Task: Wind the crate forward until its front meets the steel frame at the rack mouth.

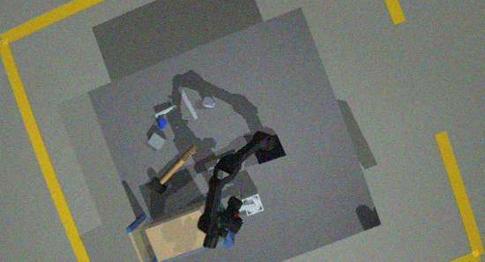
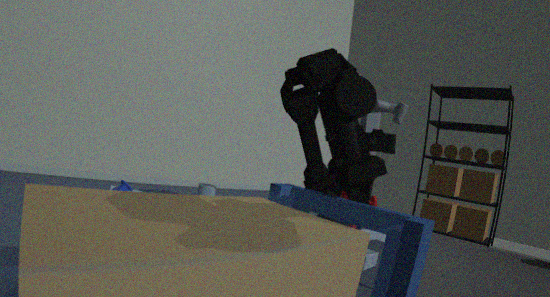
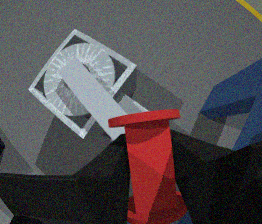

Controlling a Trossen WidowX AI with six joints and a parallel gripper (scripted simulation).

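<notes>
The winch handle is 3 cm below my gripper tip, 3 cm behind it and 1 cm to the right of it. Round my gripper tip: blue steel frame (7 cm ahead, 3 cm below, 2 cm to the left); then red knob (1 cm to the right, 1 cm ahead); then winch (10 cm below, 10 cm behind, 2 cm to the right).
</notes>
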